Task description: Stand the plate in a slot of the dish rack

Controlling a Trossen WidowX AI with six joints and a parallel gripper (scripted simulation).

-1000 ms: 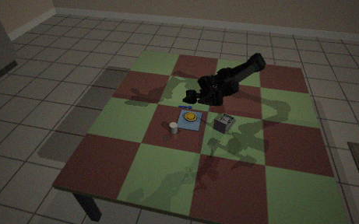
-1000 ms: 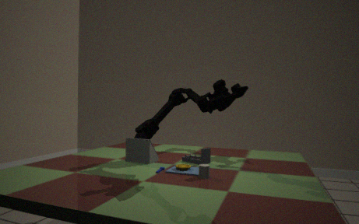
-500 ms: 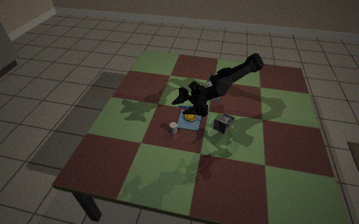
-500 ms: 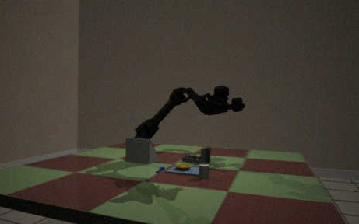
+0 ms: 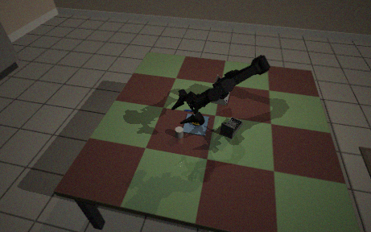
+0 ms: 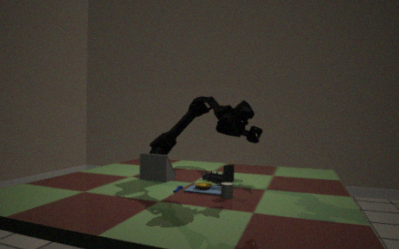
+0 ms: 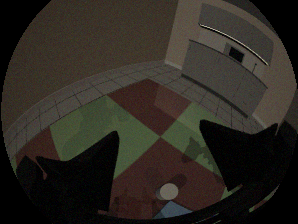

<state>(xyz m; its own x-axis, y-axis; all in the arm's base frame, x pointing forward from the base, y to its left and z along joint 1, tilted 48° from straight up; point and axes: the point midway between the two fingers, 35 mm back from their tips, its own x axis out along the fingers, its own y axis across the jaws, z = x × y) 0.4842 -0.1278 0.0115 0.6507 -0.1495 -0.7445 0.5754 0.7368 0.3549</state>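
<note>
Now: the yellow plate 20 cm below my gripper tip, 20 cm behind it and 4 cm to the left of it. The rest, counted from my gripper tip: blue mat: 22 cm below, 19 cm behind, 4 cm to the left; white cup: 20 cm below, 8 cm behind, 2 cm to the right; blue spoon: 29 cm behind, 22 cm below, 1 cm to the right.
</note>
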